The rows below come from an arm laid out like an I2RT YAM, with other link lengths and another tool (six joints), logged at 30 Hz.
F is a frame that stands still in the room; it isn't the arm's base.
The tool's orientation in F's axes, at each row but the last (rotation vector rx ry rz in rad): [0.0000, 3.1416, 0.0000]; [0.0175, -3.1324, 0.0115]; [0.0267, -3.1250, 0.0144]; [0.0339, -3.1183, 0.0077]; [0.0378, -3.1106, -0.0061]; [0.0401, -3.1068, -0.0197]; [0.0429, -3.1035, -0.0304]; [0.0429, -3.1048, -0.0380]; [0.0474, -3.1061, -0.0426]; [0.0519, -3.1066, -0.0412]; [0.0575, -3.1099, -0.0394]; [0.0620, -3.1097, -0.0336]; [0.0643, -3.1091, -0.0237]
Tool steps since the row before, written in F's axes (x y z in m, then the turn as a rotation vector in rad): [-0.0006, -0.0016, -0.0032, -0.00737, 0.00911, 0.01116]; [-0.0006, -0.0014, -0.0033, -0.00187, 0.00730, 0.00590]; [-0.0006, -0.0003, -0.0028, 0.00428, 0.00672, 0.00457]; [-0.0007, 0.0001, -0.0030, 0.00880, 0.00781, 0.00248]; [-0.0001, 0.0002, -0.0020, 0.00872, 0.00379, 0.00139]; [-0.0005, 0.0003, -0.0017, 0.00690, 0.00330, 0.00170]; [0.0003, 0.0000, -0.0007, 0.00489, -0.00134, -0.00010]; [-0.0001, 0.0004, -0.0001, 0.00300, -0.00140, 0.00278]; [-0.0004, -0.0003, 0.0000, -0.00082, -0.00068, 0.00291]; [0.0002, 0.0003, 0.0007, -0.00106, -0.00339, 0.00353]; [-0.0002, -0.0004, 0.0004, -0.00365, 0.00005, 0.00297]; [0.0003, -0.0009, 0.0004, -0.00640, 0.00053, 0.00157]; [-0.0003, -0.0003, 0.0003, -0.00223, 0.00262, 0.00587]
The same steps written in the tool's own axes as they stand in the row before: [0.0006, -0.0016, 0.0032, 0.00737, 0.00911, -0.01116]; [0.0006, -0.0014, 0.0033, 0.00184, 0.00728, -0.00594]; [0.0006, -0.0003, 0.0028, -0.00432, 0.00660, -0.00470]; [0.0006, 0.0001, 0.0030, -0.00891, 0.00760, -0.00272]; [0.0000, 0.0002, 0.0020, -0.00876, 0.00358, -0.00164]; [0.0004, 0.0003, 0.0017, -0.00692, 0.00314, -0.00190]; [-0.0003, 0.0000, 0.0007, -0.00485, -0.00147, -0.00011]; [0.0001, 0.0004, 0.0001, -0.00286, -0.00141, -0.00292]; [0.0004, -0.0003, 0.0000, 0.00094, -0.00057, -0.00290]; [-0.0002, 0.0003, -0.0007, 0.00129, -0.00326, -0.00358]; [0.0002, -0.0004, -0.0004, 0.00373, 0.00026, -0.00285]; [-0.0003, -0.0009, -0.0004, 0.00642, 0.00082, -0.00136]; [0.0003, -0.0003, -0.0003, 0.00230, 0.00280, -0.00576]
